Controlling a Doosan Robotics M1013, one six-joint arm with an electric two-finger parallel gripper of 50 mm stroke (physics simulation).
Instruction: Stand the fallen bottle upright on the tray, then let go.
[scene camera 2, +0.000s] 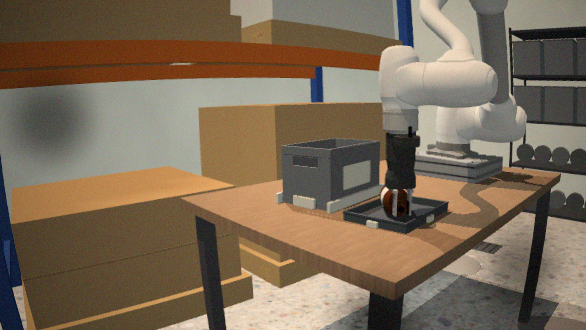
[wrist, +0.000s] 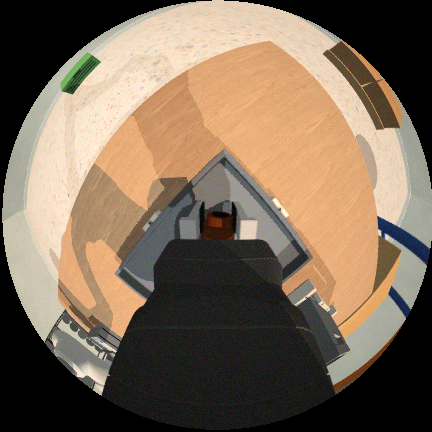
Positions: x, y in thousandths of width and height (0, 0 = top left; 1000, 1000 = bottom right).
Labels:
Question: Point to the gripper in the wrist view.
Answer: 503, 487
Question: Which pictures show the gripper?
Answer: Scene camera 2 and the wrist view: all of them.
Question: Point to a brown bottle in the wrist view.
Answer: At 506, 520

